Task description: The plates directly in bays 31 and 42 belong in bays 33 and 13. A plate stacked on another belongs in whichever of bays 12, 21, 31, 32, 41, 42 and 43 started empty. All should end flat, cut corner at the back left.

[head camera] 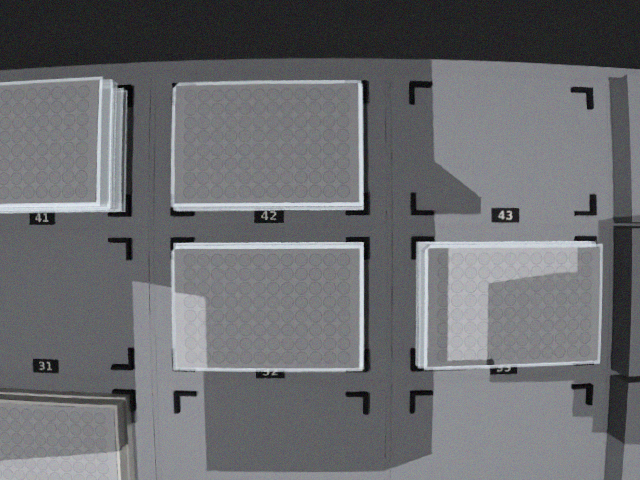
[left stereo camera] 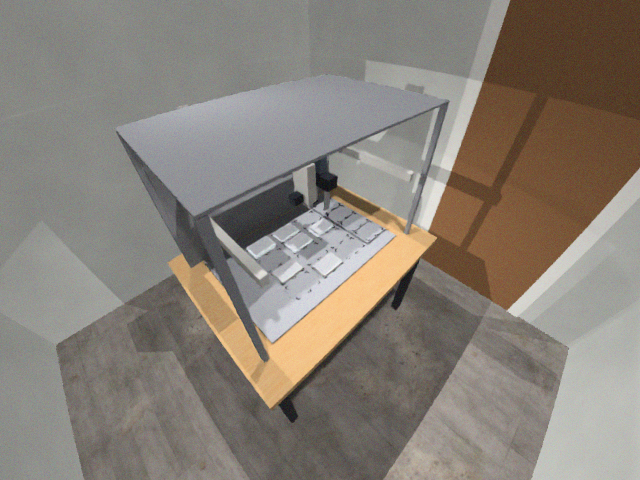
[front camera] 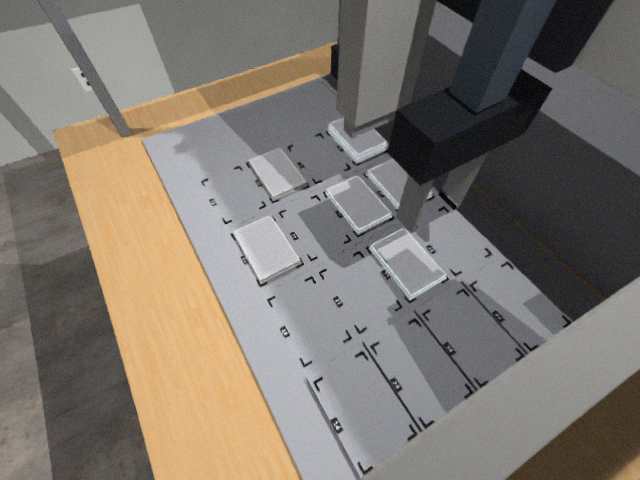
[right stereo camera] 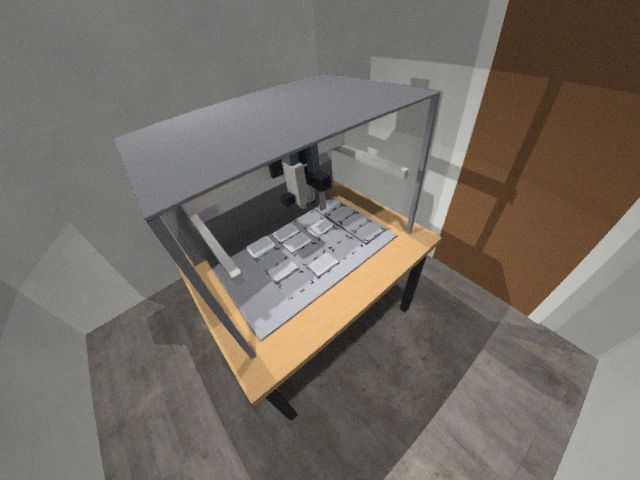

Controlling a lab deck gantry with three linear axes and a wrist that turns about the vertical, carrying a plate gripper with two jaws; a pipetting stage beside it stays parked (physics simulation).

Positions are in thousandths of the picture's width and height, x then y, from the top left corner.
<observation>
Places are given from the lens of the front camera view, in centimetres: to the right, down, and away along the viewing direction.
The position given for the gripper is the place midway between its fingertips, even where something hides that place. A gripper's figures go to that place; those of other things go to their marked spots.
gripper (front camera: 668,443): 16, -4, 55
cream plate (front camera: 415,516): -10, 1, 68
cream plate (front camera: 437,370): -9, -14, 78
</observation>
